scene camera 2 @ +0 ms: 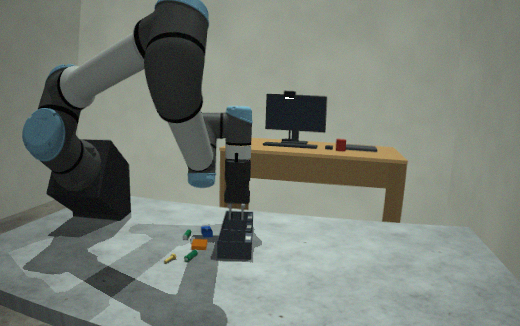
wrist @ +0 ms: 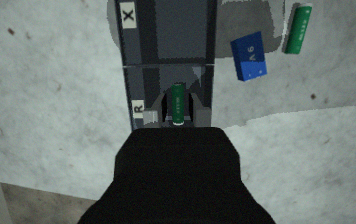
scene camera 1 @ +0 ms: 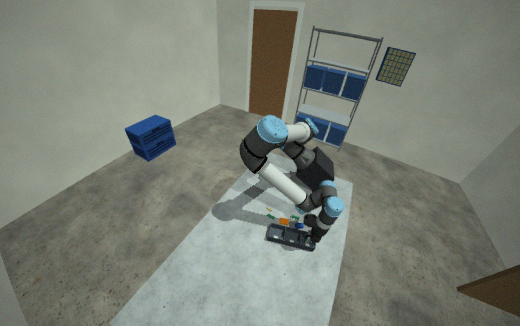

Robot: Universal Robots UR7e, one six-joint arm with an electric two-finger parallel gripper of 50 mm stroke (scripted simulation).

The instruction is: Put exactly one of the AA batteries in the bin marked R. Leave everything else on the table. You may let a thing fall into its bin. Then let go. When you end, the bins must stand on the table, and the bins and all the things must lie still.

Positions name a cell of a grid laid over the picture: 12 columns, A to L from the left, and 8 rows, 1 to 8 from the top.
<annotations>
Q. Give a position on a green AA battery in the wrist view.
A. At K1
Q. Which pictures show the dark three-compartment bin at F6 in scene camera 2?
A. Scene camera 2, the wrist view and scene camera 1: all of them.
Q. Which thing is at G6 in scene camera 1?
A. A dark three-compartment bin.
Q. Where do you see a blue block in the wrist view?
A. I2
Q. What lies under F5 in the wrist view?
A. My gripper.
</annotations>
